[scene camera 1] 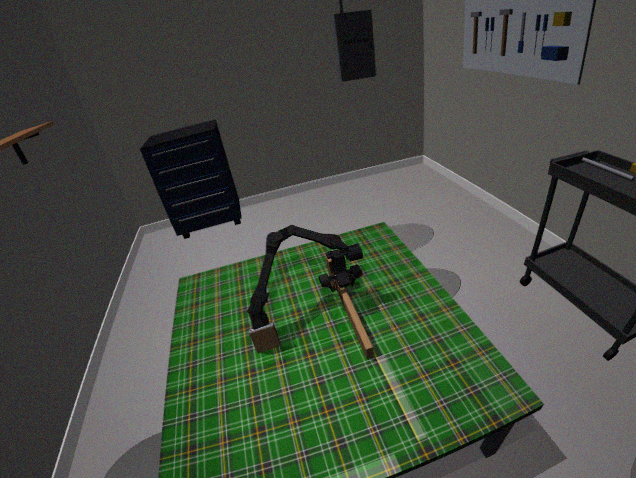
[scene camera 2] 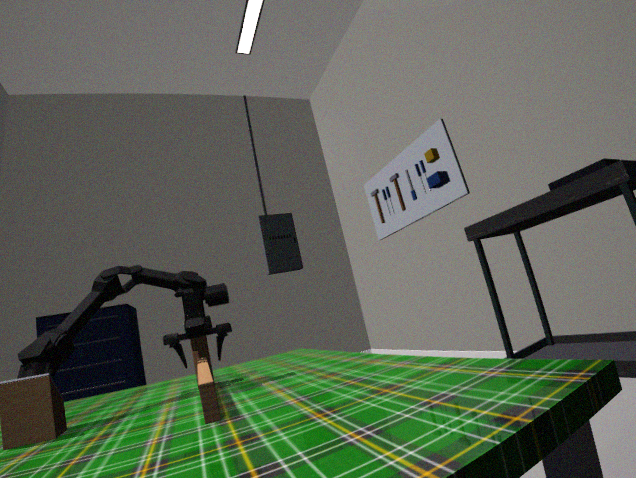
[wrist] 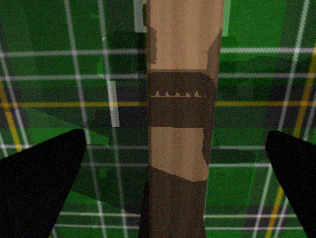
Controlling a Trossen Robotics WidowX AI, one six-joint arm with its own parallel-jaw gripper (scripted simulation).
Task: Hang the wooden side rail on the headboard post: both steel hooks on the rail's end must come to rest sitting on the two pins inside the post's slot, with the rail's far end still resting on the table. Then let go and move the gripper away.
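Labels:
Scene camera 1 gives me a wooden side rail, and the rail is visible in scene camera 2 as well. On this rail, [scene camera 1: 358,328] and [scene camera 2: 199,375] are the same spot. I can also see the rail in the wrist view [183,51].

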